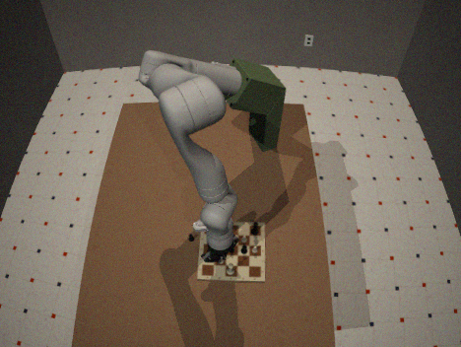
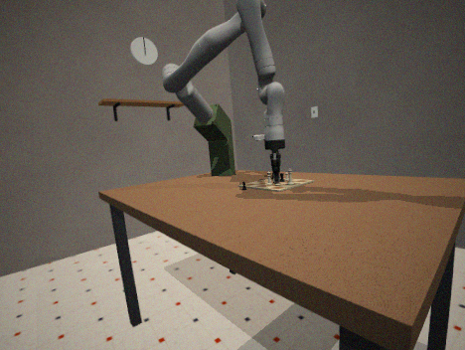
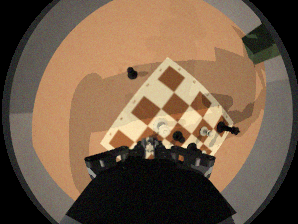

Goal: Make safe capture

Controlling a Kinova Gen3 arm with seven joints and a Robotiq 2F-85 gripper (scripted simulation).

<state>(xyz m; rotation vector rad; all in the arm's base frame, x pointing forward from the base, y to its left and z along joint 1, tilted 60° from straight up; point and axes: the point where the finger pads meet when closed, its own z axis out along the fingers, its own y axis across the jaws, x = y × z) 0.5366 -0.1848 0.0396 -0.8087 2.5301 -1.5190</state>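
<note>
Now: the chessboard 3 cm behind my hand, 5 cm to the left of it and 3 cm below it. Round my hand: tall black piece 8 cm behind, 13 cm to the left.
</note>
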